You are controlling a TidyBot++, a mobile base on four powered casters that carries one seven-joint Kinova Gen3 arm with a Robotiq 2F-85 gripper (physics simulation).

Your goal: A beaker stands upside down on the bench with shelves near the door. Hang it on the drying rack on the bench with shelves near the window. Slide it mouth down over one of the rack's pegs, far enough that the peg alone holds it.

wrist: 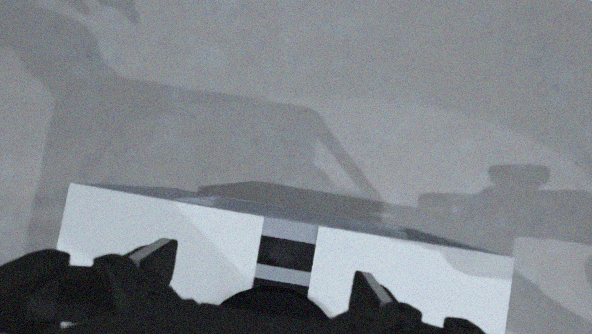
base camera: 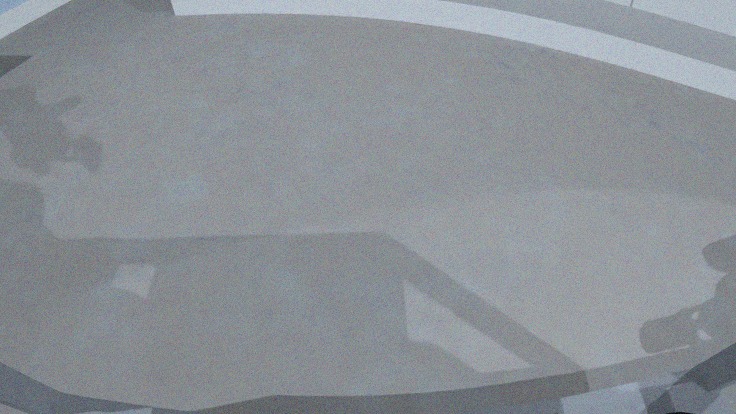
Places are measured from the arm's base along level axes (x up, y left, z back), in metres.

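Where they show: gripper, fingertip midpoint: (wrist: 263, 275).
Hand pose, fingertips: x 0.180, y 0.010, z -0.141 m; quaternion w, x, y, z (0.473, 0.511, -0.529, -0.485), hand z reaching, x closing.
After its pixels a point has its place.
My gripper (wrist: 263, 275) @[x 0.180, y 0.010, z -0.141 m] is open at the bottom of the wrist view, its two dark fingers standing wide apart. Nothing is held between them. Behind and below the fingers lies the robot's own white base top with a dark slot. The beaker, the drying rack and the two benches with shelves cannot be made out in either view.
Grey floor (base camera: 308, 128) @[x -0.397, y 0.086, z -0.578 m] (wrist: 425, 60) @[x -0.397, y -0.256, z -0.544 m] with shadows, some of them shaped like the robot's arm, fills much of both views. A pale band (base camera: 360, 12) @[x -0.383, y 0.003, z -1.034 m] runs along the floor's far edge in the base camera view. Dark shapes stand at its far left edge.
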